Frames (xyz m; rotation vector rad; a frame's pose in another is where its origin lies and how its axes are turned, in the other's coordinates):
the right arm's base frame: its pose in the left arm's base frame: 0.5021 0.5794 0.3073 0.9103 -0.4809 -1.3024
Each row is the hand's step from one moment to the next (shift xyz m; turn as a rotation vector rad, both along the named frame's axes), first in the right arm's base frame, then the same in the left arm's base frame.
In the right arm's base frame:
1: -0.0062 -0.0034 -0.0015 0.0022 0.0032 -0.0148
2: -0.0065 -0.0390 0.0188 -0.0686 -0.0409 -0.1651
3: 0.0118 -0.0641 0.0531 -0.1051 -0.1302 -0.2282
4: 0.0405 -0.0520 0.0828 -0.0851 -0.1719 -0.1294
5: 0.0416 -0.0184 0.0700 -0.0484 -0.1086 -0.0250
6: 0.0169 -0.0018 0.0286 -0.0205 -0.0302 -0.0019
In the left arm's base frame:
1: -0.0024 0.0064 -0.0025 0.0137 0.0023 -0.0065
2: -0.0395 0.0005 -0.0189 0.0838 0.1147 -0.1161
3: -0.0764 -0.0273 -0.0221 0.0685 0.1682 -0.2170
4: -0.0847 -0.0635 -0.0004 -0.0269 0.1195 -0.1963
5: -0.0543 -0.0606 0.0186 -0.0587 0.0534 -0.0920
6: -0.0187 -0.0247 0.0121 -0.0218 0.0201 -0.0214

